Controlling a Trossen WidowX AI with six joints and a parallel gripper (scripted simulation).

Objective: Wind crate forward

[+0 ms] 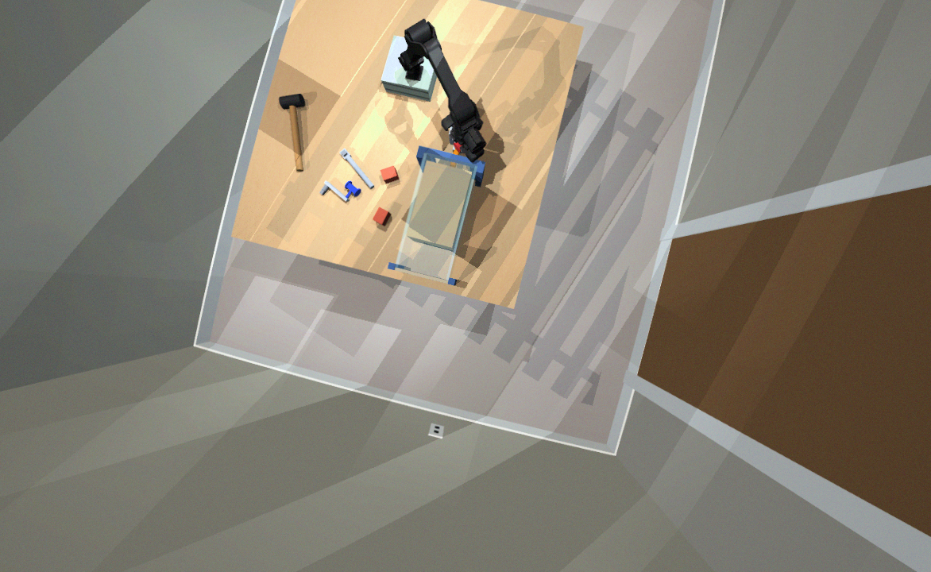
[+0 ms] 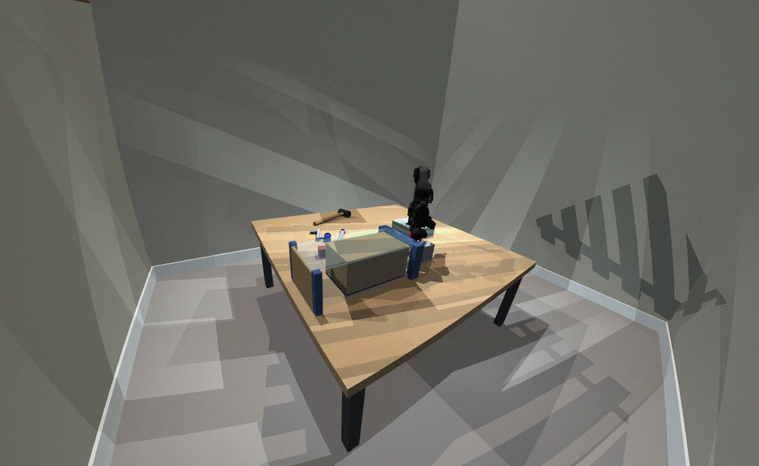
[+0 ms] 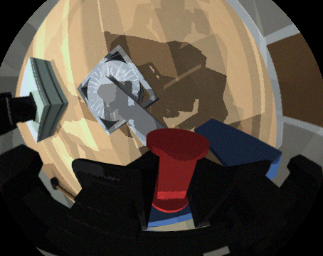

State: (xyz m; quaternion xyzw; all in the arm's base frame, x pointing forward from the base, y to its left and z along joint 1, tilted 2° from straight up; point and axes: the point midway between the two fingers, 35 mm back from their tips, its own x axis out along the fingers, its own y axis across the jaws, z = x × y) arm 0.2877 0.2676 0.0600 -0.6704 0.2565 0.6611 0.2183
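My gripper tip is now 4 cm past the winch handle, 1 cm to the left of it and 1 cm above it. Also, from my gripper tip: orange strap (5 cm below, 3 cm behind, 2 cm to the right); red knob (2 cm above); blue steel frame (6 cm ahead, 3 cm to the right, 1 cm below).
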